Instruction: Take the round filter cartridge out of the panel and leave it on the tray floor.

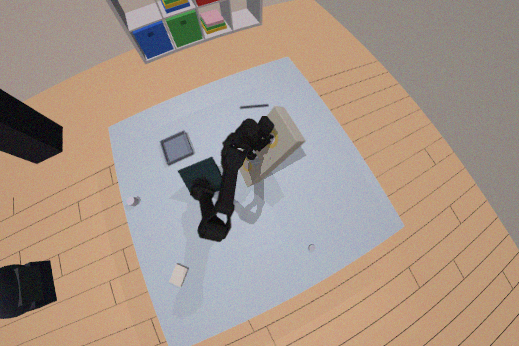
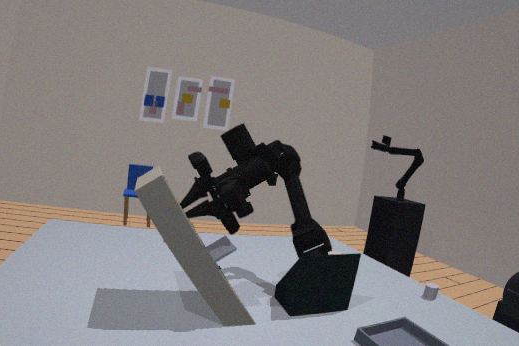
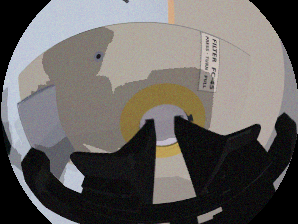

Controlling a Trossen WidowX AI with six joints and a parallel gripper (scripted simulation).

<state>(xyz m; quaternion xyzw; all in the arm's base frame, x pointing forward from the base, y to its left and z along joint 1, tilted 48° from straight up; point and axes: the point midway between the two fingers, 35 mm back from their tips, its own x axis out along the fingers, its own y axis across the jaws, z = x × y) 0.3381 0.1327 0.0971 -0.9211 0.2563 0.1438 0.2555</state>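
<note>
Right now my gripper tip is 1 cm short of the round filter cartridge and 1 cm above it. Round my gripper tip: grey tray (44 cm behind, 26 cm to the left, 22 cm below); tan service panel (8 cm below, 4 cm behind); pale card (63 cm behind, 37 cm to the right, 22 cm below).
</note>
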